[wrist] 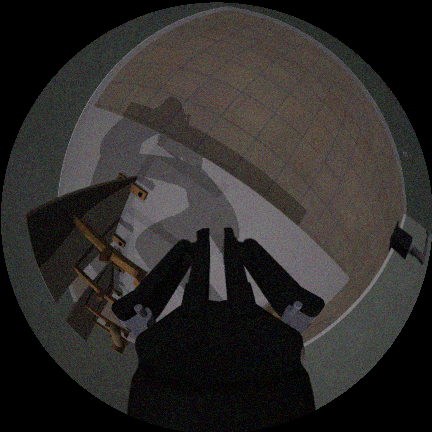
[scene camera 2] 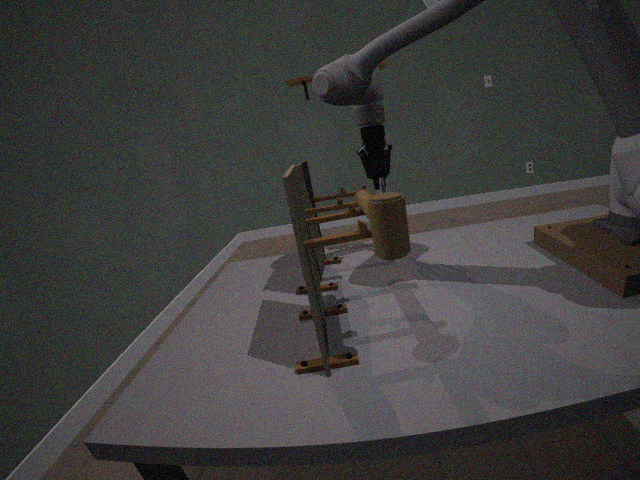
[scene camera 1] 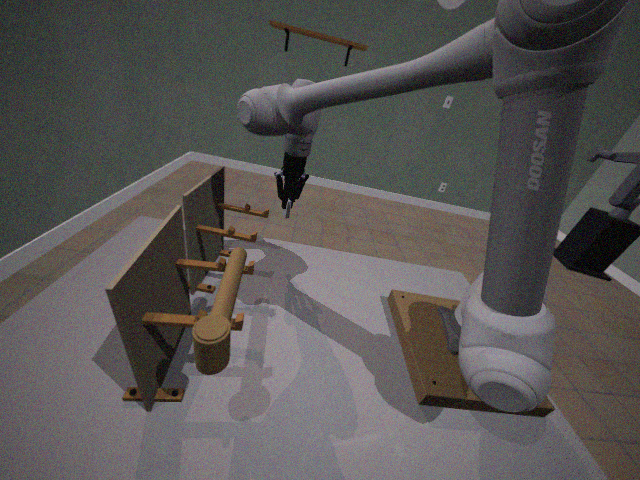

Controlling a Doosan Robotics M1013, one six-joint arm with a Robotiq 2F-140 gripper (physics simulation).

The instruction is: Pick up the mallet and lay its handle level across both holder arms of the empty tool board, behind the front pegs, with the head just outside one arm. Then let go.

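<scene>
The wooden mallet (scene camera 1: 226,291) (scene camera 2: 391,227) lies across both holder arms of the near tool board (scene camera 1: 147,289) (scene camera 2: 310,268). Its handle looks level, between the rear pegs and the front pegs, and its head is just outside the arm nearest scene camera 1. The far tool board (scene camera 1: 204,206) has two bare holder arms, and one of them, the far board's arm (scene camera 1: 227,233) (wrist: 107,252), also shows in the wrist view. My gripper (scene camera 1: 287,205) (scene camera 2: 379,184) (wrist: 215,221) is shut and empty. It hangs above and to the right of the far board's arms, apart from the mallet.
The boards stand on a white table (scene camera 1: 310,439) (scene camera 2: 206,403). The arm's wooden base (scene camera 1: 429,356) (scene camera 2: 578,258) is at the right. A wooden rail (scene camera 1: 317,36) (scene camera 2: 298,81) is on the wall behind. A black box (scene camera 1: 597,242) (wrist: 401,240) stands farther right.
</scene>
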